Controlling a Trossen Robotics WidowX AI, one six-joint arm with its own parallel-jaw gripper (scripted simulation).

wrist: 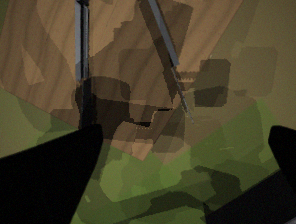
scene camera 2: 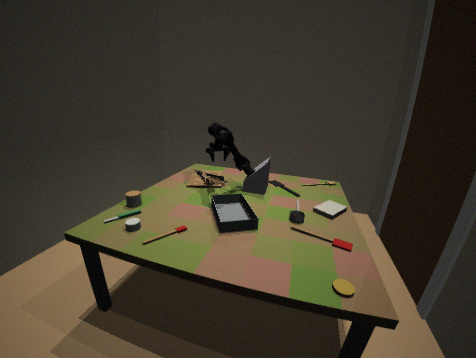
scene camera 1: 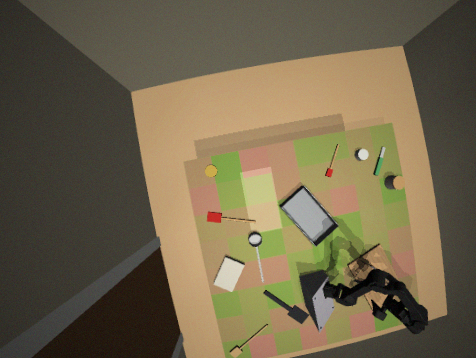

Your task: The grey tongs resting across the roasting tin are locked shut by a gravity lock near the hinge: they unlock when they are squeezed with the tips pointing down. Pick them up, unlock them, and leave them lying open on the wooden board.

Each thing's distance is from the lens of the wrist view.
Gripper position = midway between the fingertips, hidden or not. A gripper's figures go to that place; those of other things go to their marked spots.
my gripper (wrist: 185, 133): 0.11 m
wooden board (wrist: 135, 93): 0.25 m
